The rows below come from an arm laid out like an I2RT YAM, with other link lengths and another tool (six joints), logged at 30 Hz.
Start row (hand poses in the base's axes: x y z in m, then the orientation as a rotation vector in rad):
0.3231, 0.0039, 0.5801, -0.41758, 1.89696, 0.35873
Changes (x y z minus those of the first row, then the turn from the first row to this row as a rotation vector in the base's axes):
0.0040, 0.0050, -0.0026, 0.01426, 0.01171, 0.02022
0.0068, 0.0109, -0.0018, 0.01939, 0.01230, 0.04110
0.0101, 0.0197, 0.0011, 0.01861, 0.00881, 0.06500
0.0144, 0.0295, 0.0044, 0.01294, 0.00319, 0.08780
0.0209, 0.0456, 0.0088, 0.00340, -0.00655, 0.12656
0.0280, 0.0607, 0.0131, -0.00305, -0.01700, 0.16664
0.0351, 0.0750, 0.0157, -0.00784, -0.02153, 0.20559
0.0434, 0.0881, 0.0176, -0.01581, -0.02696, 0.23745
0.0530, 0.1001, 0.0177, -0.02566, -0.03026, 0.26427
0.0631, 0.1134, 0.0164, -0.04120, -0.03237, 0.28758
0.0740, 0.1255, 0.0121, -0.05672, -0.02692, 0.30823
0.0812, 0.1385, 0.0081, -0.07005, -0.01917, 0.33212
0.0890, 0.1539, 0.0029, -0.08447, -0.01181, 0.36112
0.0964, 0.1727, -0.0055, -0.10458, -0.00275, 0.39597
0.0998, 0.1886, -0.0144, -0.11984, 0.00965, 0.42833
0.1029, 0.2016, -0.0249, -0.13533, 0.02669, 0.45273
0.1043, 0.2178, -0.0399, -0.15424, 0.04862, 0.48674
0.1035, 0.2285, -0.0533, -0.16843, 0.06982, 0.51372
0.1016, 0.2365, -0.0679, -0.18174, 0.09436, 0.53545
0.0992, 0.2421, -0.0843, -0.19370, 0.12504, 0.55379
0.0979, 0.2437, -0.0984, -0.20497, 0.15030, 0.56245
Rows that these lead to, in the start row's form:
0.3271, 0.0089, 0.5775, -0.42623, 1.90167, 0.38867
0.3299, 0.0148, 0.5783, -0.44282, 1.89760, 0.40748
0.3332, 0.0236, 0.5812, -0.46668, 1.89040, 0.42162
0.3375, 0.0334, 0.5845, -0.49295, 1.88236, 0.42983
0.3440, 0.0495, 0.5889, -0.53743, 1.86801, 0.44373
0.3511, 0.0646, 0.5932, -0.58098, 1.85131, 0.46105
0.3582, 0.0789, 0.5958, -0.62173, 1.83960, 0.48077
0.3665, 0.0920, 0.5977, -0.65785, 1.82890, 0.49254
0.3761, 0.1040, 0.5978, -0.69024, 1.82157, 0.49983
0.3862, 0.1173, 0.5965, -0.72305, 1.81732, 0.49981
0.3971, 0.1294, 0.5922, -0.75294, 1.82086, 0.50028
0.4043, 0.1424, 0.5882, -0.78437, 1.82505, 0.50556
0.4121, 0.1578, 0.5830, -0.82151, 1.82737, 0.51297
0.4195, 0.1766, 0.5746, -0.86816, 1.83045, 0.51925
0.4229, 0.1925, 0.5657, -0.90915, 1.83597, 0.52947
0.4260, 0.2055, 0.5552, -0.94275, 1.84816, 0.53568
0.4274, 0.2217, 0.5402, -0.98804, 1.86232, 0.54632
0.4266, 0.2324, 0.5268, -1.02358, 1.87672, 0.55671
0.4247, 0.2404, 0.5122, -1.05363, 1.89573, 0.56555
0.4223, 0.2460, 0.4958, -1.07963, 1.92150, 0.57543
0.4210, 0.2476, 0.4817, -1.09592, 1.94523, 0.57793

